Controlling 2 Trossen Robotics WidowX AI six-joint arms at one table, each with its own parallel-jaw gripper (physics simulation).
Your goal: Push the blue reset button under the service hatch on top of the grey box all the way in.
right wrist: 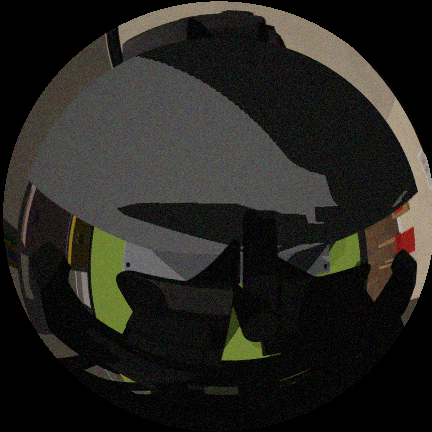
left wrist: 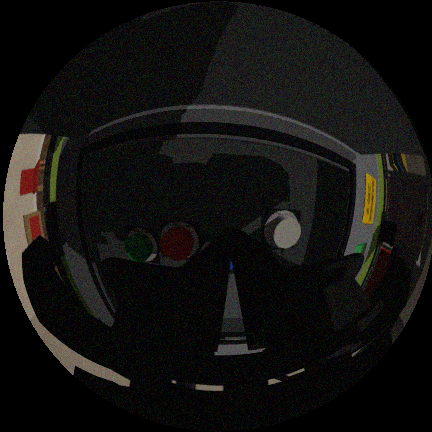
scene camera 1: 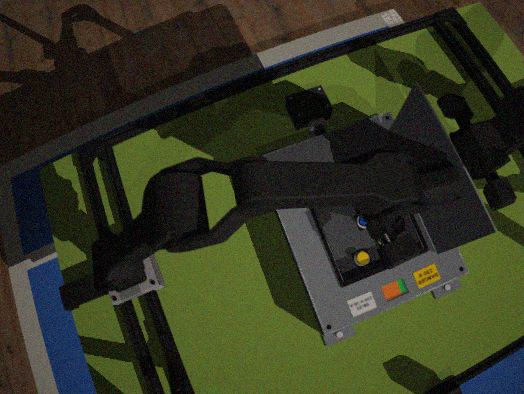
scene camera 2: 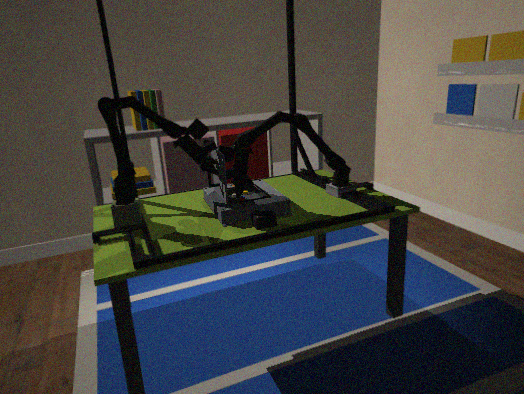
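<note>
The grey box (scene camera 1: pixel 305 242) (scene camera 2: pixel 272 206) stands on the table with its hatch (scene camera 1: pixel 420 112) (left wrist: pixel 285 75) (right wrist: pixel 150 130) raised. The blue button (scene camera 1: pixel 361 221) (left wrist: pixel 231 265) is in the dark recess; in the left wrist view a sliver shows between the fingers, the rest hidden. My left gripper (left wrist: pixel 230 233) is shut and empty, its tips over the recess right by the blue button; whether they touch it, and how deep the button sits, I cannot tell. My right gripper (right wrist: pixel 241 245) is shut on the hatch's dark handle (right wrist: pixel 260 230), behind the raised hatch.
A yellow button (scene camera 1: pixel 362 258) is near the blue one. Green (left wrist: pixel 139 245), red (left wrist: pixel 178 242) and white (left wrist: pixel 286 231) buttons also show in the recess. A small black block (scene camera 1: pixel 308 107) (scene camera 2: pixel 264 220) is beside the box. The left arm spans over the box.
</note>
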